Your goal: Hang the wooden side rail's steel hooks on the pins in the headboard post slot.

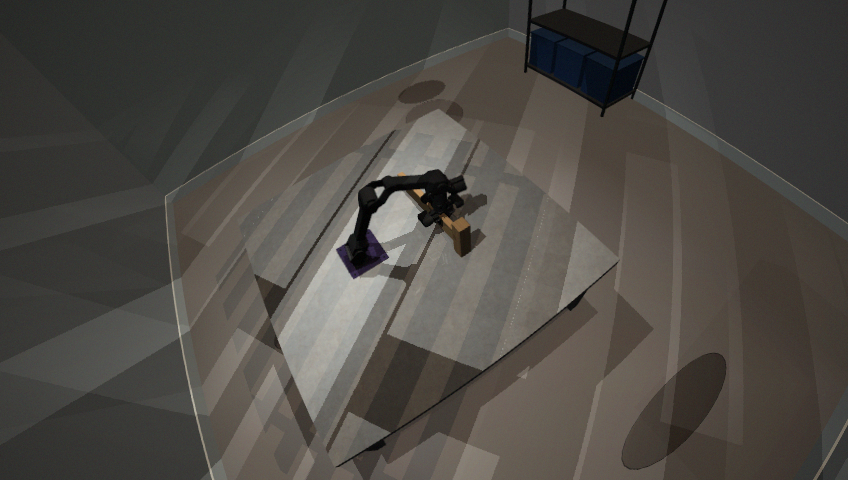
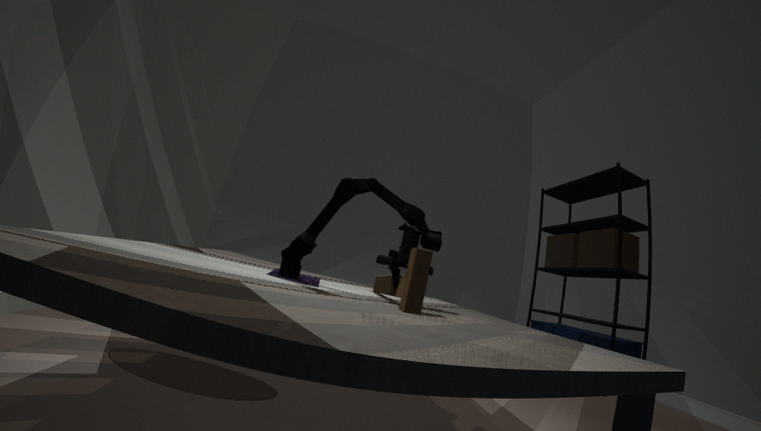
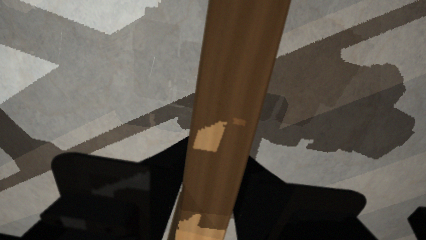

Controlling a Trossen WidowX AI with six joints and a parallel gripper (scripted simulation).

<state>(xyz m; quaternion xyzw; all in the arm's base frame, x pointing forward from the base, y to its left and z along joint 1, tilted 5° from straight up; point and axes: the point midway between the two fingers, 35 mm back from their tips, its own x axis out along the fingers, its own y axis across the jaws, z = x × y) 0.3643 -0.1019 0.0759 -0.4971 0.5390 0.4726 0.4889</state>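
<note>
Right now the wooden headboard post is 130 mm to the right of my gripper tip, 40 mm above it and 10 mm behind it.
</note>
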